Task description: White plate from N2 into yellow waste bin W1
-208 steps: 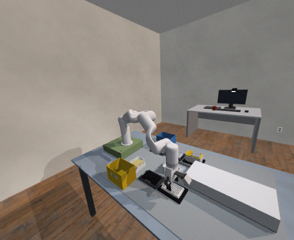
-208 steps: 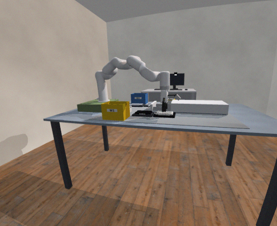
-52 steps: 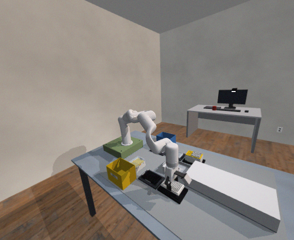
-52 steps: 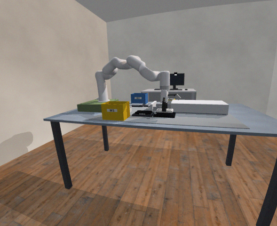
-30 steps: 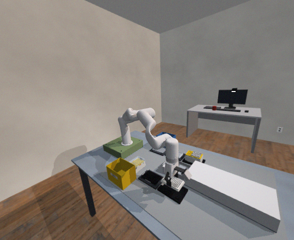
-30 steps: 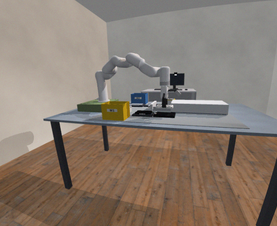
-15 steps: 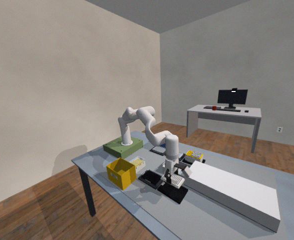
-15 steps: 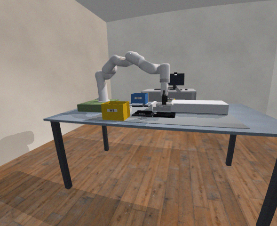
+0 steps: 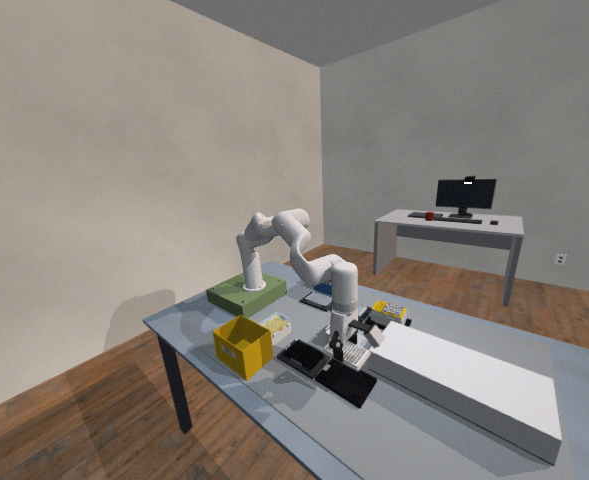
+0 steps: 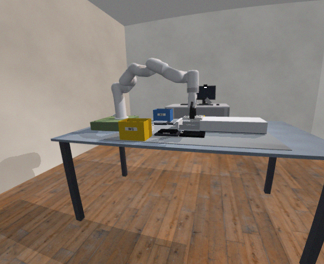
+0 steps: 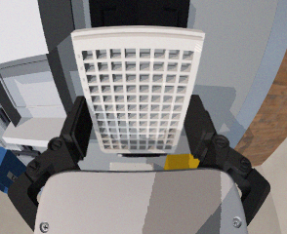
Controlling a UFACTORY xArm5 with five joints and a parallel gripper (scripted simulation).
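The yellow waste bin W1 lies 350 mm behind my hand, 160 mm to the right of it and 90 mm below it. The rest, counted from my hand: black nest (120 mm below); then white plate (10 mm below); then black plate (170 mm behind, 20 mm to the right, 110 mm below).
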